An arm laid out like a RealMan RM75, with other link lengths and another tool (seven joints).
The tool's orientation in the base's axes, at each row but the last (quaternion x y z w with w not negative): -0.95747 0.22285 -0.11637 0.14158; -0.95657 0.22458 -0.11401 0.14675; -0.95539 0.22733 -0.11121 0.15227; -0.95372 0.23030 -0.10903 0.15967; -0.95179 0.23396 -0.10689 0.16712; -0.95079 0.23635 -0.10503 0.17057; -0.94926 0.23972 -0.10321 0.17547; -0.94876 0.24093 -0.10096 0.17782; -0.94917 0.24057 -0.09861 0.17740
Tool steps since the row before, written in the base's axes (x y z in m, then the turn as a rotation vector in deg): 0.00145 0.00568 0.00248 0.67 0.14 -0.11; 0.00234 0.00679 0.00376 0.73 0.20 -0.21; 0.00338 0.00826 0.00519 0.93 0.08 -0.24; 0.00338 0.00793 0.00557 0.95 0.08 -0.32; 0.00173 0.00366 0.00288 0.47 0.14 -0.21; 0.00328 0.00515 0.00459 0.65 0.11 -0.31; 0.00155 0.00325 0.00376 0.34 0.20 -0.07; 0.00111 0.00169 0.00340 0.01 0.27 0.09; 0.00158 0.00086 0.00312 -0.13 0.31 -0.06
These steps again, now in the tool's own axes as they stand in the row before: -0.00095 -0.00626 -0.00065 0.50 -0.35 0.32; -0.00053 -0.00799 -0.00128 0.51 -0.39 0.45; -0.00018 -0.01015 -0.00188 0.74 -0.36 0.50; -0.00007 -0.01003 -0.00219 0.75 -0.34 0.58; 0.00010 -0.00482 -0.00118 0.31 -0.23 0.36; 0.00089 -0.00735 -0.00189 0.47 -0.24 0.50; 0.00016 -0.00476 -0.00209 0.19 -0.28 0.22; 0.00049 -0.00317 -0.00232 -0.11 -0.26 0.00; 0.00126 -0.00257 -0.00218 -0.27 -0.18 0.11
